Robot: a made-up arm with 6 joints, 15 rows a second.
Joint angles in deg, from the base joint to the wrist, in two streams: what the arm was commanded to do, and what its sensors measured. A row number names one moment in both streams.
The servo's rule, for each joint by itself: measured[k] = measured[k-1] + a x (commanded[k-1-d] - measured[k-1]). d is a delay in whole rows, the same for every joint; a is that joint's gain. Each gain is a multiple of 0.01, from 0.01 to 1. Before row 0 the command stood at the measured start. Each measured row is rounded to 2 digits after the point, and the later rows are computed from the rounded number. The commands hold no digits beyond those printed.
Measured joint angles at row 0:
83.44, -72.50, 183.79, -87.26, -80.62, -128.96
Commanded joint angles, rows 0 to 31:
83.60, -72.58, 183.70, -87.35, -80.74, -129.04
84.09, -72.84, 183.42, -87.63, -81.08, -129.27
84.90, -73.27, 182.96, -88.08, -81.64, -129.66
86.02, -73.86, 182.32, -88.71, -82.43, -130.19
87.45, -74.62, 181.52, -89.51, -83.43, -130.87
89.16, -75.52, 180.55, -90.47, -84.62, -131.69
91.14, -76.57, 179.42, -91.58, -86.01, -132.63
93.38, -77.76, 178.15, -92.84, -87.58, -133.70
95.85, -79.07, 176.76, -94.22, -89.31, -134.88
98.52, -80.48, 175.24, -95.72, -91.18, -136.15
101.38, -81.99, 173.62, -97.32, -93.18, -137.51
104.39, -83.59, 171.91, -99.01, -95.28, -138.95
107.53, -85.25, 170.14, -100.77, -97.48, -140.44
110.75, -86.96, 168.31, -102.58, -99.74, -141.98
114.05, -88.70, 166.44, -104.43, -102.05, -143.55
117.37, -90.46, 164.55, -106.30, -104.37, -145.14
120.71, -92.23, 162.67, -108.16, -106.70, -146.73
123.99, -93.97, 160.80, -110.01, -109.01, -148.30
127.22, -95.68, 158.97, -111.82, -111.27, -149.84
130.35, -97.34, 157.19, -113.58, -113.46, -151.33
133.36, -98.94, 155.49, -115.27, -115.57, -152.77
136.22, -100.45, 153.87, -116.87, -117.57, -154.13
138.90, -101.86, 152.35, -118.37, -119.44, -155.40
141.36, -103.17, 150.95, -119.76, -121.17, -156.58
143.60, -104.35, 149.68, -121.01, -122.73, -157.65
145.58, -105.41, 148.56, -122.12, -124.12, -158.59
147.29, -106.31, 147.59, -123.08, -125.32, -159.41
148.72, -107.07, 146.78, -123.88, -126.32, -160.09
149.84, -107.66, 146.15, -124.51, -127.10, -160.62
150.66, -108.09, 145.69, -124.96, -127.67, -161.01
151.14, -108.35, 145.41, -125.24, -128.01, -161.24
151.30, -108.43, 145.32, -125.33, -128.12, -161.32
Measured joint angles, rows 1 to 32:
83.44, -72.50, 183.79, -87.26, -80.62, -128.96
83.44, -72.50, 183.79, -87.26, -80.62, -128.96
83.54, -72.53, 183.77, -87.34, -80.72, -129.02
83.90, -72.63, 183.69, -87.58, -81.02, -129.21
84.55, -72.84, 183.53, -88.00, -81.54, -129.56
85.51, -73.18, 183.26, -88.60, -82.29, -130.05
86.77, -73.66, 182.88, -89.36, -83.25, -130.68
88.32, -74.27, 182.37, -90.29, -84.40, -131.46
90.15, -75.03, 181.72, -91.37, -85.75, -132.36
92.25, -75.93, 180.93, -92.60, -87.29, -133.39
94.59, -76.97, 180.01, -93.96, -88.99, -134.54
97.14, -78.13, 178.96, -95.44, -90.83, -135.78
99.90, -79.40, 177.79, -97.02, -92.80, -137.11
102.82, -80.78, 176.50, -98.69, -94.88, -138.53
105.88, -82.26, 175.10, -100.44, -97.06, -140.00
109.05, -83.81, 173.61, -102.24, -99.31, -141.52
112.30, -85.42, 172.03, -104.08, -101.61, -143.08
115.60, -87.08, 170.38, -105.94, -103.93, -144.67
118.92, -88.78, 168.68, -107.80, -106.26, -146.26
122.22, -90.49, 166.95, -109.66, -108.57, -147.83
125.47, -92.20, 165.19, -111.47, -110.84, -149.38
128.64, -93.90, 163.43, -113.24, -113.04, -150.88
131.71, -95.56, 161.68, -114.95, -115.17, -152.34
134.64, -97.17, 159.96, -116.56, -117.19, -153.72
137.41, -98.72, 158.29, -118.08, -119.08, -155.01
139.98, -100.19, 156.68, -119.49, -120.84, -156.22
142.33, -101.56, 155.14, -120.77, -122.43, -157.32
144.44, -102.83, 153.69, -121.90, -123.85, -158.30
146.29, -103.98, 152.35, -122.89, -125.08, -159.15
147.87, -105.00, 151.12, -123.72, -126.12, -159.87
149.15, -105.88, 150.03, -124.38, -126.94, -160.45
150.13, -106.61, 149.08, -124.87, -127.55, -160.88
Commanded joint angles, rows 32 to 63:
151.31, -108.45, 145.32, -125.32, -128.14, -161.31
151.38, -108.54, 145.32, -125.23, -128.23, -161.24
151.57, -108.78, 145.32, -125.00, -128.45, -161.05
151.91, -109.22, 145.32, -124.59, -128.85, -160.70
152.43, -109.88, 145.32, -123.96, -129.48, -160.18
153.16, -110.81, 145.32, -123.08, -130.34, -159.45
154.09, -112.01, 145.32, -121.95, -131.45, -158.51
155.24, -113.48, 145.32, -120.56, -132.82, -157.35
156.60, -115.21, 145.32, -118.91, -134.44, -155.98
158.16, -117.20, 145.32, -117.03, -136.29, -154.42
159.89, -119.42, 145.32, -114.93, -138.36, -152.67
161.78, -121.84, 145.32, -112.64, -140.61, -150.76
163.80, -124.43, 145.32, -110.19, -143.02, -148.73
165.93, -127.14, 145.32, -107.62, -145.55, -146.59
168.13, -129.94, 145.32, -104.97, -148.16, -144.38
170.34, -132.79, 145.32, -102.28, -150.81, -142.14
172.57, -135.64, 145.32, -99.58, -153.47, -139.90
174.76, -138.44, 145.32, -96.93, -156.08, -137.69
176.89, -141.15, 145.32, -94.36, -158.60, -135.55
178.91, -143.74, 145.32, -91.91, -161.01, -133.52
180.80, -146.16, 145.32, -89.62, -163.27, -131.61
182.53, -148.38, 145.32, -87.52, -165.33, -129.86
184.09, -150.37, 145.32, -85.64, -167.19, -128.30
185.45, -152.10, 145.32, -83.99, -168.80, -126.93
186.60, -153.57, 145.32, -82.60, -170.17, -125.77
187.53, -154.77, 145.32, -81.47, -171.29, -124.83
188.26, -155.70, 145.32, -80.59, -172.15, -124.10
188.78, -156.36, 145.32, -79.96, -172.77, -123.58
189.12, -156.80, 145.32, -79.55, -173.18, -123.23
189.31, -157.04, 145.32, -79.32, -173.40, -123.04
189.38, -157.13, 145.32, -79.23, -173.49, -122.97
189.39, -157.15, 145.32, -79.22, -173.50, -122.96
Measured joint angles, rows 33 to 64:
150.79, -107.18, 148.27, -125.18, -127.94, -161.16
151.12, -107.59, 147.62, -125.31, -128.09, -161.28
151.24, -107.87, 147.11, -125.32, -128.13, -161.30
151.33, -108.09, 146.72, -125.24, -128.21, -161.25
151.49, -108.32, 146.41, -125.04, -128.41, -161.10
151.76, -108.62, 146.17, -124.66, -128.78, -160.79
152.20, -109.04, 145.98, -124.07, -129.37, -160.32
152.82, -109.62, 145.83, -123.24, -130.18, -159.65
153.65, -110.41, 145.72, -122.16, -131.25, -158.77
154.68, -111.42, 145.63, -120.82, -132.57, -157.68
155.93, -112.67, 145.56, -119.22, -134.14, -156.37
157.38, -114.16, 145.51, -117.38, -135.95, -154.87
159.01, -115.90, 145.47, -115.32, -137.97, -153.18
160.81, -117.86, 145.44, -113.07, -140.19, -151.32
162.75, -120.03, 145.41, -110.65, -142.57, -149.33
164.82, -122.38, 145.39, -108.10, -145.07, -147.22
166.97, -124.87, 145.37, -105.47, -147.67, -145.03
169.16, -127.48, 145.36, -102.79, -150.31, -142.80
171.38, -130.17, 145.35, -100.09, -152.96, -140.57
173.58, -132.90, 145.34, -97.44, -155.58, -138.35
175.73, -135.62, 145.34, -94.85, -158.12, -136.19
177.80, -138.30, 145.34, -92.38, -160.55, -134.13
179.75, -140.89, 145.34, -90.06, -162.83, -132.19
181.56, -143.36, 145.34, -87.93, -164.93, -130.40
183.20, -145.67, 145.34, -86.01, -166.83, -128.78
184.66, -147.79, 145.34, -84.31, -168.48, -127.36
185.92, -149.70, 145.34, -82.87, -169.90, -126.14
186.97, -151.37, 145.34, -81.69, -171.07, -125.13
187.81, -152.80, 145.34, -80.77, -171.98, -124.34
188.44, -153.97, 145.34, -80.09, -172.64, -123.75
188.88, -154.90, 145.34, -79.64, -173.09, -123.35
189.16, -155.61, 145.34, -79.37, -173.35, -123.11

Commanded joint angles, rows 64 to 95:
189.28, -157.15, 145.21, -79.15, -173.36, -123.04
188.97, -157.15, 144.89, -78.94, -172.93, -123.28
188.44, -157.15, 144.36, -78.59, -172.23, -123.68
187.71, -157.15, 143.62, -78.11, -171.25, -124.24
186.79, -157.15, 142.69, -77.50, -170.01, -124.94
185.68, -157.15, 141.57, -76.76, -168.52, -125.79
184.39, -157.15, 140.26, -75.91, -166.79, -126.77
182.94, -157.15, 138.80, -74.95, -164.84, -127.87
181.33, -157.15, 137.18, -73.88, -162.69, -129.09
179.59, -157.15, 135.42, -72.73, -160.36, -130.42
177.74, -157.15, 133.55, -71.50, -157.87, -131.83
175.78, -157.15, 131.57, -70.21, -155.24, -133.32
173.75, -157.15, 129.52, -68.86, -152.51, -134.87
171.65, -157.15, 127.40, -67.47, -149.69, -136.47
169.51, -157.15, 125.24, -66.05, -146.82, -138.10
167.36, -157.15, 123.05, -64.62, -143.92, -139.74
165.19, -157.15, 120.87, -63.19, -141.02, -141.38
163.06, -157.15, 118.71, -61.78, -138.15, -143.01
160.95, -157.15, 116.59, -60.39, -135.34, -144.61
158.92, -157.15, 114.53, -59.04, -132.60, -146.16
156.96, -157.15, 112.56, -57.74, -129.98, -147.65
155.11, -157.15, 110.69, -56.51, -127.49, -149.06
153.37, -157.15, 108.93, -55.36, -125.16, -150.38
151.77, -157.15, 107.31, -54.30, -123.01, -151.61
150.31, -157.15, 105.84, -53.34, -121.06, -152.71
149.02, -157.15, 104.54, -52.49, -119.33, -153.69
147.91, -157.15, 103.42, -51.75, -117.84, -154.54
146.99, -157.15, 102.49, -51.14, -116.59, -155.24
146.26, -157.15, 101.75, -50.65, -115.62, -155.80
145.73, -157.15, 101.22, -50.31, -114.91, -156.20
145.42, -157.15, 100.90, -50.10, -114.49, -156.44
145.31, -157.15, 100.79, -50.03, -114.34, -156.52
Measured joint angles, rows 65 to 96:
189.30, -156.11, 145.34, -79.25, -173.47, -123.00
189.36, -156.45, 145.34, -79.22, -173.50, -122.97
189.31, -156.68, 145.31, -79.16, -173.38, -123.02
189.09, -156.84, 145.22, -78.98, -173.00, -123.22
188.67, -156.94, 145.03, -78.65, -172.35, -123.57
188.05, -157.01, 144.72, -78.20, -171.43, -124.09
187.23, -157.06, 144.27, -77.61, -170.24, -124.74
186.22, -157.09, 143.68, -76.90, -168.80, -125.55
185.03, -157.11, 142.93, -76.07, -167.11, -126.49
183.67, -157.12, 142.02, -75.13, -165.20, -127.55
182.15, -157.13, 140.96, -74.08, -163.09, -128.74
180.49, -157.14, 139.74, -72.95, -160.80, -130.03
178.70, -157.14, 138.38, -71.73, -158.34, -131.42
176.80, -157.14, 136.88, -70.45, -155.74, -132.88
174.82, -157.14, 135.26, -69.11, -153.03, -134.41
172.76, -157.14, 133.53, -67.73, -150.22, -136.00
170.65, -157.14, 131.71, -66.32, -147.36, -137.62
168.51, -157.14, 129.80, -64.89, -144.47, -139.25
166.35, -157.14, 127.84, -63.46, -141.57, -140.89
164.21, -157.14, 125.83, -62.05, -138.70, -142.52
162.09, -157.14, 123.80, -60.66, -135.88, -144.13
160.03, -157.14, 121.76, -59.30, -133.12, -145.69
158.03, -157.14, 119.74, -57.99, -130.48, -147.20
156.13, -157.14, 117.75, -56.75, -127.97, -148.63
154.34, -157.14, 115.81, -55.58, -125.61, -149.98
152.67, -157.14, 113.94, -54.50, -123.43, -151.24
151.14, -157.14, 112.16, -53.53, -121.44, -152.37
149.76, -157.14, 110.48, -52.66, -119.67, -153.39
148.56, -157.14, 108.93, -51.90, -118.13, -154.28
147.54, -157.14, 107.51, -51.26, -116.84, -155.02
146.71, -157.14, 106.24, -50.75, -115.82, -155.62
146.07, -157.14, 105.14, -50.38, -115.06, -156.07

